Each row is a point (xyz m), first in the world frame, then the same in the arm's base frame.
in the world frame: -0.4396 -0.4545 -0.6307
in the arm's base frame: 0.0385 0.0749 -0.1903
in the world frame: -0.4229 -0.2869 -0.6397
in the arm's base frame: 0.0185 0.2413 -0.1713
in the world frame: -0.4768 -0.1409 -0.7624
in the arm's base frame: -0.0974 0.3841 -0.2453
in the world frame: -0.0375 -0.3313 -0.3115
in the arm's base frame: 0.4856 0.2510 0.0285
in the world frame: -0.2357 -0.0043 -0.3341
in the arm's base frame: 0.2297 0.5203 0.1217
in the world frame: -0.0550 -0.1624 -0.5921
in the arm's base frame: 0.3517 0.4444 -0.2001
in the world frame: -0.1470 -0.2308 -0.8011
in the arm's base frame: 0.2164 0.3825 -0.3863
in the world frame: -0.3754 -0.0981 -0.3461
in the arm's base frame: 0.1141 0.3976 0.1295
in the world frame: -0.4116 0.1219 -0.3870
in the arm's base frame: 0.0248 0.6056 0.1423
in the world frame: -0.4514 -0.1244 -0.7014
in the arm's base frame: -0.0586 0.3984 -0.1912
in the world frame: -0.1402 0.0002 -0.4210
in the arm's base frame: 0.2918 0.5587 0.0151
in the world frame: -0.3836 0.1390 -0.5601
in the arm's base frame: -0.0045 0.6506 -0.0255
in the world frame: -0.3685 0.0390 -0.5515
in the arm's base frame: 0.0318 0.5570 -0.0404
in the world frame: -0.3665 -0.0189 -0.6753
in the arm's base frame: 0.0078 0.5173 -0.1690
